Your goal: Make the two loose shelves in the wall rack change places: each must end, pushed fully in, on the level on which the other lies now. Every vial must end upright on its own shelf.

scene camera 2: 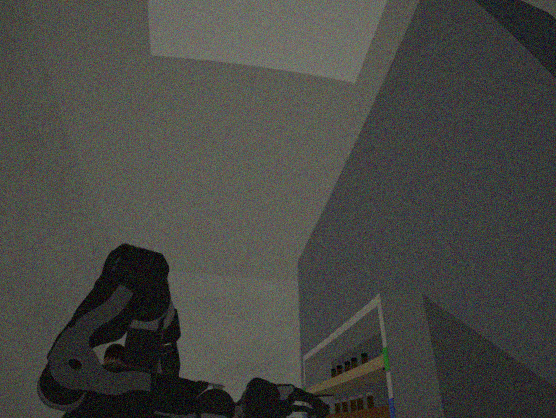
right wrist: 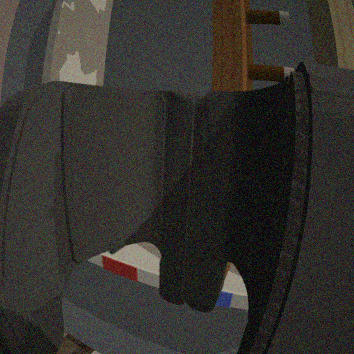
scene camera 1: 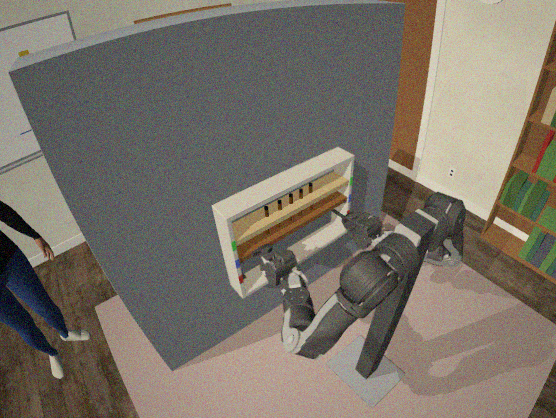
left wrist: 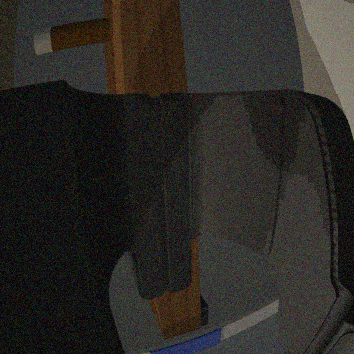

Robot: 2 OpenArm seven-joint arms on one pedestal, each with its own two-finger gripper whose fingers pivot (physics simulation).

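The white wall rack (scene camera 1: 285, 181) holds a light wood shelf (scene camera 1: 295, 209) (scene camera 2: 350, 378) (right wrist: 345, 30) at the green marks and a brown shelf (scene camera 1: 300, 224) (scene camera 2: 370, 413) (left wrist: 150, 50) (right wrist: 230, 50) below it, at the blue marks. Several dark vials (scene camera 1: 291, 198) (scene camera 2: 354, 362) stand upright on the light shelf; several more (scene camera 2: 360, 403) (left wrist: 80, 35) (right wrist: 265, 17) stand on the brown one. My left gripper (scene camera 1: 257, 253) (left wrist: 167, 294) is shut and empty by the brown shelf's left end. My right gripper (scene camera 1: 334, 212) (right wrist: 186, 305) is shut and empty near its right end. Contact cannot be told.
The rack's bottom board (scene camera 1: 320, 239) (right wrist: 80, 40) lies below the brown shelf. A red mark (scene camera 1: 240, 279) (right wrist: 120, 268) sits low on the side panels. The grey wall (scene camera 1: 200, 125) stands behind the rack. The pedestal (scene camera 1: 395, 310) stands in front.
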